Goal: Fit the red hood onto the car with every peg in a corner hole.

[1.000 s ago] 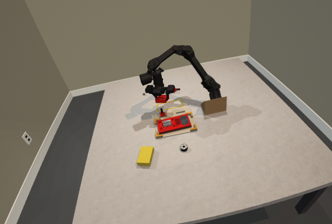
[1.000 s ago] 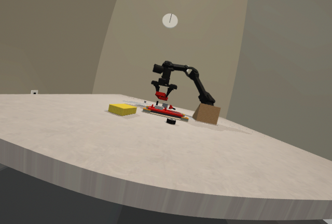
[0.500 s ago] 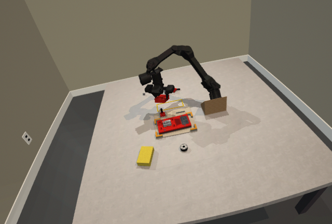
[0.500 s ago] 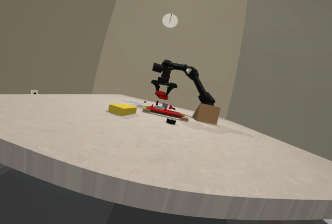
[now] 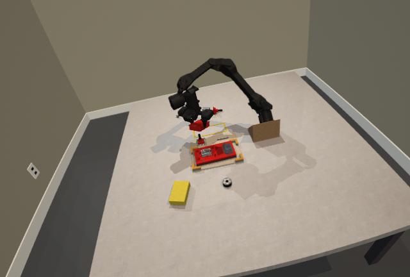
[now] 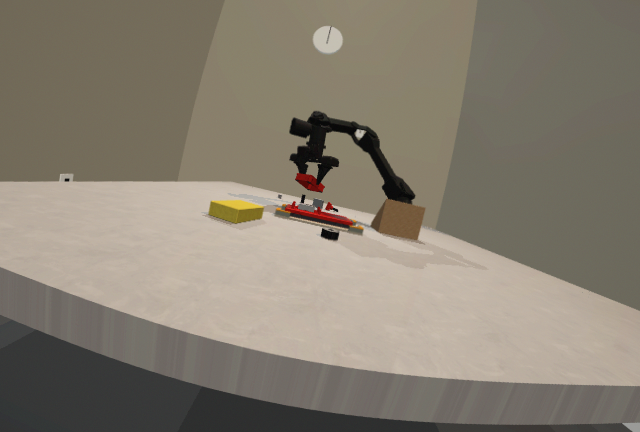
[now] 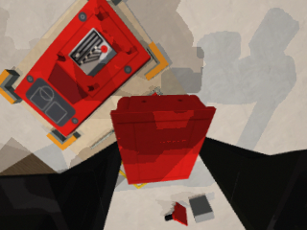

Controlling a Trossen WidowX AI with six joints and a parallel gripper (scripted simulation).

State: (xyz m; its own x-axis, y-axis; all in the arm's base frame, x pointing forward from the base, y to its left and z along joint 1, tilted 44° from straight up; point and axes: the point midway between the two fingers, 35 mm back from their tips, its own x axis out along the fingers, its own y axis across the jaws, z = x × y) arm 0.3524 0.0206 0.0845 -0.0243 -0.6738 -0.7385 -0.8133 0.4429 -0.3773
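My gripper tip is 10 mm past the grey engine block, 130 mm to the right of it and 80 mm above it. Also, from my gripper tip: small black wheel 80 mm behind, 320 mm to the left, 100 mm below; red hood right at my gripper tip; yellow block 130 mm ahead, 330 mm to the left, 90 mm below.
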